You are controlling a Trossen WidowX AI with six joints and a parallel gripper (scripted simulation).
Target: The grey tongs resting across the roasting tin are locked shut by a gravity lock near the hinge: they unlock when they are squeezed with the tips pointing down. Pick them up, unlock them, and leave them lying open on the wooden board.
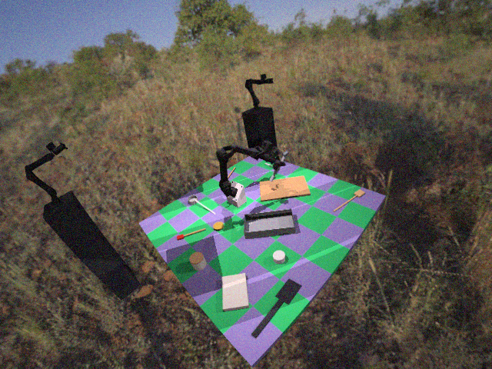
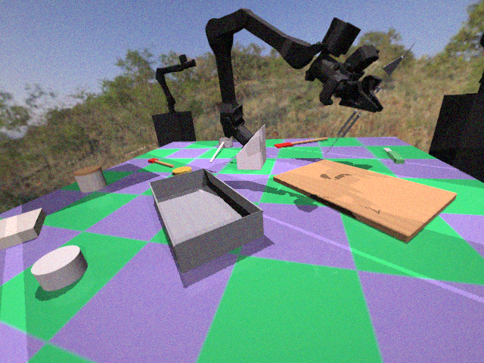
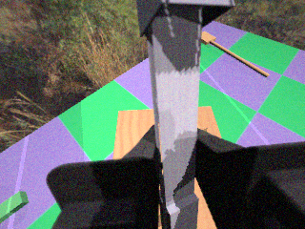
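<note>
Now: the wooden board 10 mm behind my gripper tip, 30 mm to the right of it and 190 mm below it. From my gripper tip the other things lie so: cork-lidded jar 40 mm ahead, 860 mm to the right, 160 mm below; white cylinder 360 mm ahead, 550 mm to the right, 180 mm below; roasting tin 160 mm ahead, 400 mm to the right, 170 mm below.
</note>
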